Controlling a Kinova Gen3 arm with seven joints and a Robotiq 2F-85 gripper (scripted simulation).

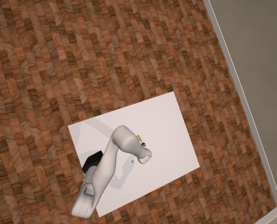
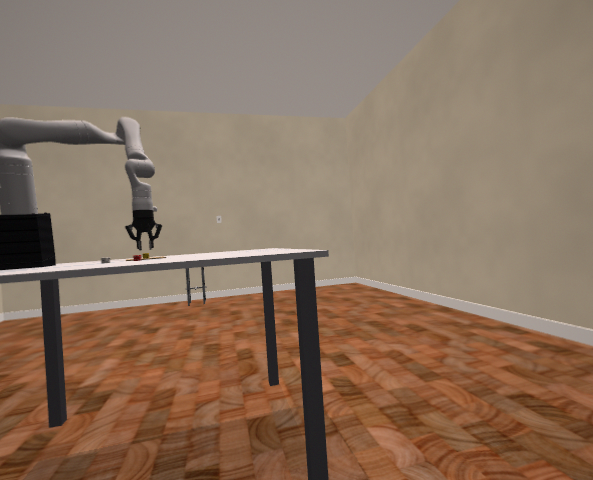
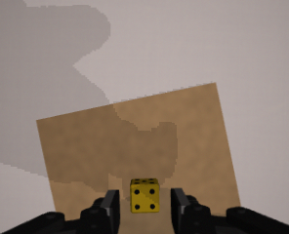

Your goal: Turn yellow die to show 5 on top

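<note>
The yellow die lies 4 cm below my hand. From my hand the other things lie so: white die: 13 cm to the right, 12 cm behind, 5 cm below; tan mat: 5 cm below; red die: 14 cm to the right, 5 cm below, 2 cm behind.
</note>
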